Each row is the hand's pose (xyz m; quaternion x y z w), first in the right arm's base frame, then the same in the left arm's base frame.
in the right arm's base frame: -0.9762 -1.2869 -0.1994 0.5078 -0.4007 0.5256 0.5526
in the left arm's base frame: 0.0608 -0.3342 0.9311 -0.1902 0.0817 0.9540 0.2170
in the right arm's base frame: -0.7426 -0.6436 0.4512 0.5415 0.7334 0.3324 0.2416
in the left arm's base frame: -0.3398 0.0067 0.1469 -0.3162 0.6694 0.0301 0.6716
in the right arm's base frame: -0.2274 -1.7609 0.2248 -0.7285 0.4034 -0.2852 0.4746
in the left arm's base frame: -0.2037 0.5511 1.2650 -0.6860 -0.4745 -0.5486 0.0573
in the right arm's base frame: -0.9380 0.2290 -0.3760 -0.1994 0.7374 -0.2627 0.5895
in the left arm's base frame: 0.5504 -0.5106 -0.5041 -0.6359 -0.1475 -0.4686 0.5952
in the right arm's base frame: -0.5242 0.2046 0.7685 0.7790 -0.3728 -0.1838 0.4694
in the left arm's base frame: -0.3927 0.2154 -0.7595 0.3068 -0.2187 0.6783 0.6308
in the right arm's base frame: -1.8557 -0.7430 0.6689 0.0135 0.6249 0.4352 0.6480
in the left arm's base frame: -0.9017 -0.9793 0.2377 -0.8417 0.2982 0.0652 0.4454
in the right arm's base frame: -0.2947 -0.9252 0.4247 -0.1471 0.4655 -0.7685 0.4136
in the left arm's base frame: -0.2371 0.4554 0.4090 -0.1658 -0.5059 -0.5863 0.6106
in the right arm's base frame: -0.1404 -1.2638 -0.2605 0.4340 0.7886 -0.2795 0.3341
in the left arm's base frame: 0.3769 0.4411 0.8895 -0.1724 0.2221 -0.3199 0.9048
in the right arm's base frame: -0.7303 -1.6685 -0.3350 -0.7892 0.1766 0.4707 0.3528
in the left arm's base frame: 0.1827 -0.0985 1.3236 0.8939 0.0698 0.1050 0.4301
